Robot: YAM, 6 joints.
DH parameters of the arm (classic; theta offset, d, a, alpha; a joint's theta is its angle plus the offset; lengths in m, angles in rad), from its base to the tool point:
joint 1: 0 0.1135 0.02 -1.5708
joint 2: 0 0 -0.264 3.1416
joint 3: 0.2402 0 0.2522 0
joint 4: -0.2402 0 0.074 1.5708
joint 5: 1.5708 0 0 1.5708
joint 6: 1.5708 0.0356 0 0
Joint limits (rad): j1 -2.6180..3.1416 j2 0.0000..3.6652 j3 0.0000..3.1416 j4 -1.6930..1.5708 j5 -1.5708..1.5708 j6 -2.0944..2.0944
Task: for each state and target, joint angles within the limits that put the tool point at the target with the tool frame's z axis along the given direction. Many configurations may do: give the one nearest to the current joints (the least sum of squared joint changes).
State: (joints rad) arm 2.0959 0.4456 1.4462 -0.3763 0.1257 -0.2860
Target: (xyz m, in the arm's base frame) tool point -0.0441 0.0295 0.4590 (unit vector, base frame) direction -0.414 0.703 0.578
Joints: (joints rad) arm 2.9906 0.4470 0.8715 0.4185 0.6852 -0.2860
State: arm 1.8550 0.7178 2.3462 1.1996 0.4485 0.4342
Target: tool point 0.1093 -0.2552 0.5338 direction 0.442 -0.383 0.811
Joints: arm 1.9403 0.2966 1.5749 0.8598 0.2774 0.4342
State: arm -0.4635 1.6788 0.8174 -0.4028 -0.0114 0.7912
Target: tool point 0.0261 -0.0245 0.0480 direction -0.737 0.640 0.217
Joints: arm -0.7347 2.5716 0.3551 -1.1439 0.0192 0.7912
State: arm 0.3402 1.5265 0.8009 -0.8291 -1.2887 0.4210
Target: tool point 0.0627 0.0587 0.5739 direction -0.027 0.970 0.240
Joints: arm 0.3627 0.9004 1.5791 -0.0336 -1.1601 0.4210
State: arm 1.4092 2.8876 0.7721 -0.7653 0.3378 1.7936
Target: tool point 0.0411 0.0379 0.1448 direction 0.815 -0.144 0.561
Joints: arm 1.2971 3.2255 0.0021 -1.6336 0.9679 1.7936
